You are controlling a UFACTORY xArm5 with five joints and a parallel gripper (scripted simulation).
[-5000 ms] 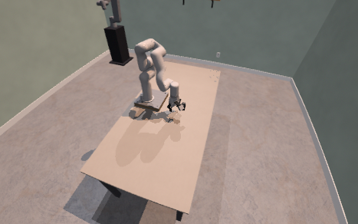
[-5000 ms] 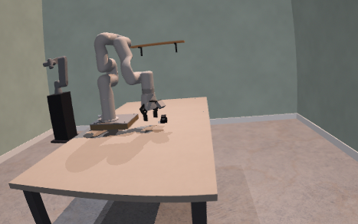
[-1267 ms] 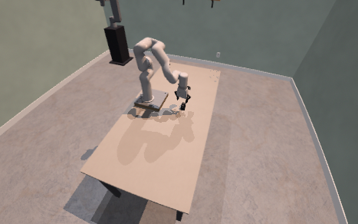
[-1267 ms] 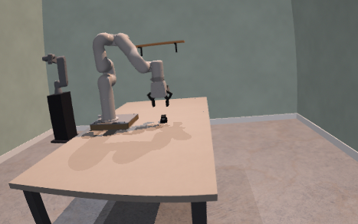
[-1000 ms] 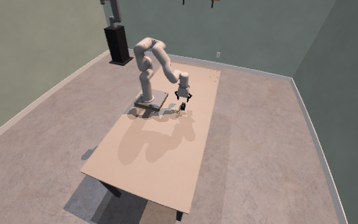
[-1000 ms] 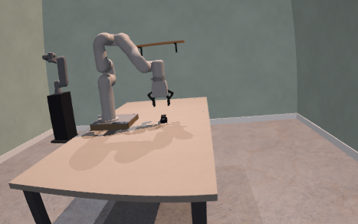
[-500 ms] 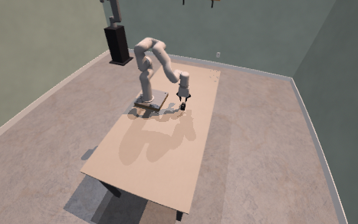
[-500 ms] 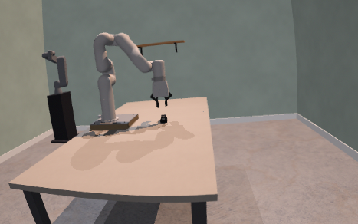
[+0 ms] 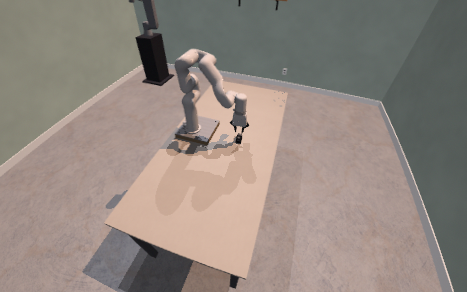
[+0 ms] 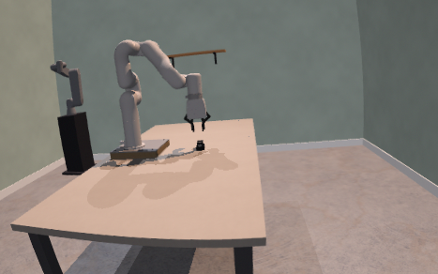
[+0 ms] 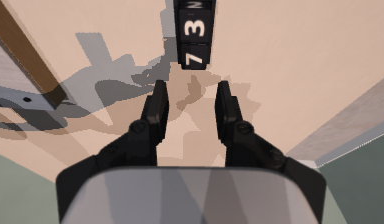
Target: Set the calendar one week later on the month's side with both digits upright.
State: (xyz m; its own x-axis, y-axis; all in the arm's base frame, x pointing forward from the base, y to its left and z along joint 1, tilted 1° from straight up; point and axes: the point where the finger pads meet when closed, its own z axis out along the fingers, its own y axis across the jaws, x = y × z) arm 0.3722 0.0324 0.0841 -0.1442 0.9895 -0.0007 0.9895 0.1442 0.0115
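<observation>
My gripper is now 9 cm above the black cube. From my hand the other things lie so: black calendar tray (11 cm below, 2 cm to the left).
</observation>
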